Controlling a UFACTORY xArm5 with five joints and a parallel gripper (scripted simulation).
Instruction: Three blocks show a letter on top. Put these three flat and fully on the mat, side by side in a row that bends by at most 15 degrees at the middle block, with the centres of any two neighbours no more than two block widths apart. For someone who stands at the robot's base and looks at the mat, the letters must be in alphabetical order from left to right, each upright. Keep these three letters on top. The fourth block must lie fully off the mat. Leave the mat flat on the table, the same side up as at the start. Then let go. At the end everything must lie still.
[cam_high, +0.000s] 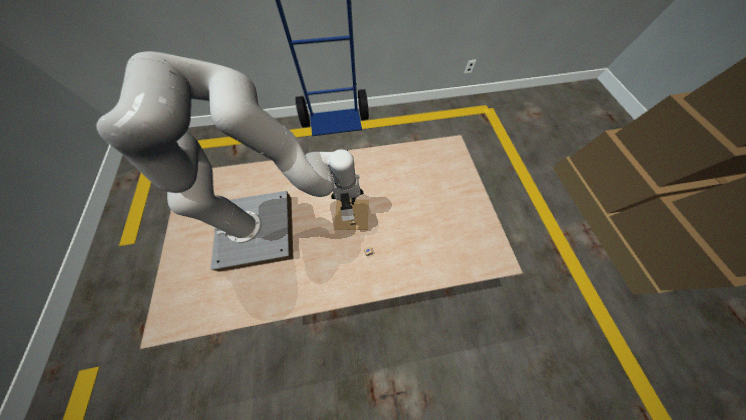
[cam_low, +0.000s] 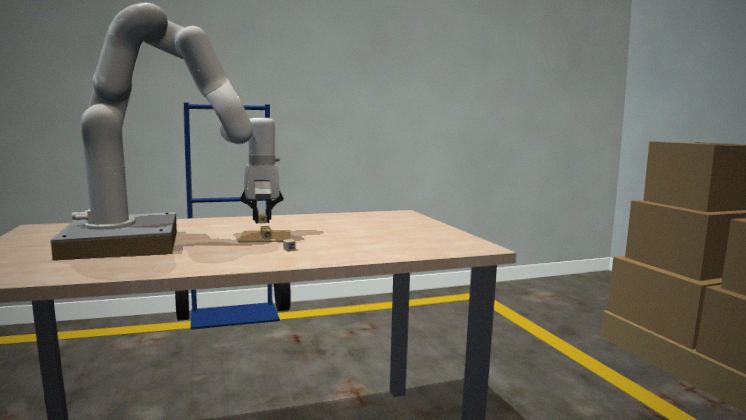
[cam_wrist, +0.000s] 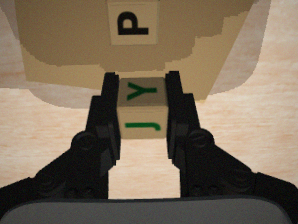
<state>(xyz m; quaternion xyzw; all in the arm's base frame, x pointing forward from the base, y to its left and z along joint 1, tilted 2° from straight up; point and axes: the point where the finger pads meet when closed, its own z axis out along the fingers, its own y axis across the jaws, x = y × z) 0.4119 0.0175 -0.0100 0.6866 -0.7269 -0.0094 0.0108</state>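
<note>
My gripper is now 50 mm above the tan mat and 40 mm to the left of it. Round my hand: block: 80 mm to the right, 40 mm below.
</note>
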